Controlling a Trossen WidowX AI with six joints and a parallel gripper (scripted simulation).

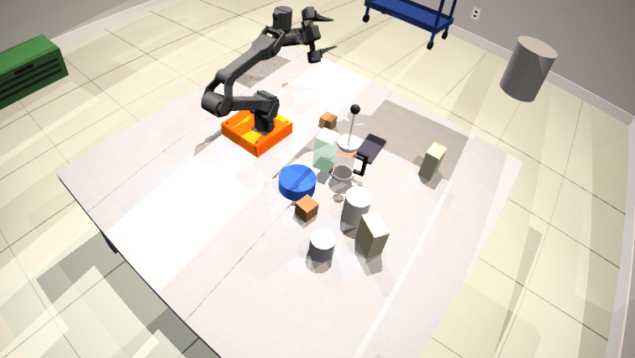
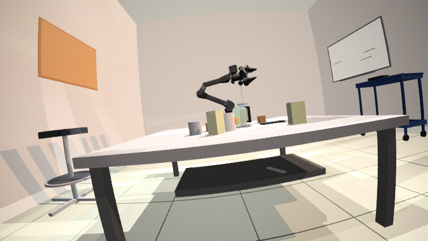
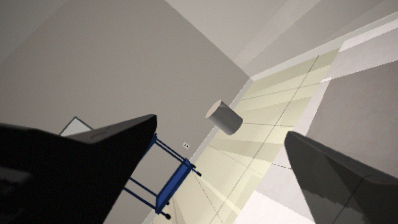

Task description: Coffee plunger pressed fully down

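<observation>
My gripper tip is 21 cm short of the coffee press, 21 cm to the left of it and 25 cm above it. Also, from my gripper tip: dark flat slab (22 cm ahead, 4 cm to the right, 38 cm below); then pale green box (12 cm ahead, 21 cm to the right, 32 cm below); then blue disc (10 cm ahead, 35 cm to the right, 36 cm below).
</observation>
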